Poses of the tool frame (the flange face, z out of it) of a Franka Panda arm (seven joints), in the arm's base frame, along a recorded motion.
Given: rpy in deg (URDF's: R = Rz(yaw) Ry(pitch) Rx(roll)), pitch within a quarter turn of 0, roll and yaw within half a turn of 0; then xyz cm.
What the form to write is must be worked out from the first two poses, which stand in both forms.
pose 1, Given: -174.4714 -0.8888 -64.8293 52.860 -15.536 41.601
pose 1, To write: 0.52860 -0.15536 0.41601 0.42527 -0.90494 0.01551 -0.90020 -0.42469 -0.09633
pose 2, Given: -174.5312 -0.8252 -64.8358 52.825 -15.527 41.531
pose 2, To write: 0.52825 -0.15527 0.41531 0.42517 -0.90500 0.01440 -0.90039 -0.42452 -0.09529
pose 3, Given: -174.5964 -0.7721 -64.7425 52.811 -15.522 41.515
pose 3, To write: 0.52811 -0.15522 0.41515 0.42665 -0.90432 0.01348 -0.89984 -0.42594 -0.09416
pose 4, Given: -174.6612 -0.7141 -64.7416 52.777 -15.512 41.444
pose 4, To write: 0.52777 -0.15512 0.41444 0.42667 -0.90432 0.01246 -0.89997 -0.42590 -0.09304
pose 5, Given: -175.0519 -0.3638 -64.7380 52.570 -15.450 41.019
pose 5, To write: 0.52570 -0.15450 0.41019 0.42675 -0.90435 0.00635 -0.90076 -0.42566 -0.08625
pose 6, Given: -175.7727 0.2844 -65.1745 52.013 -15.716 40.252
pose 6, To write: 0.52013 -0.15716 0.40252 0.41985 -0.90758 -0.00496 -0.90528 -0.41838 -0.07371
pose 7, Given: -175.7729 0.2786 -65.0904 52.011 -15.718 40.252
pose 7, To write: 0.52011 -0.15718 0.40252 0.42118 -0.90696 -0.00486 -0.90466 -0.41972 -0.07371
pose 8, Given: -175.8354 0.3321 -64.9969 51.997 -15.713 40.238
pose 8, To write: 0.51997 -0.15713 0.40238 0.42266 -0.90627 -0.00580 -0.90407 -0.42117 -0.07262
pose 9, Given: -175.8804 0.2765 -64.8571 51.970 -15.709 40.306
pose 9, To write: 0.51970 -0.15709 0.40306 0.42487 -0.90524 -0.00483 -0.90306 -0.42347 -0.07184
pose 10, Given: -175.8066 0.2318 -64.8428 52.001 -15.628 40.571
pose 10, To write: 0.52001 -0.15628 0.40571 0.42510 -0.90514 -0.00405 -0.90285 -0.42370 -0.07312
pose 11, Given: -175.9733 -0.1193 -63.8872 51.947 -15.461 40.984
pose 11, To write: 0.51947 -0.15461 0.40984 0.44014 -0.89793 0.00208 -0.89565 -0.43918 -0.07022
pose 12, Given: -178.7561 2.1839 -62.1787 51.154 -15.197 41.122
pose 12, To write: 0.51154 -0.15197 0.41122 0.46638 -0.88377 -0.03811 -0.88459 -0.46587 -0.02169
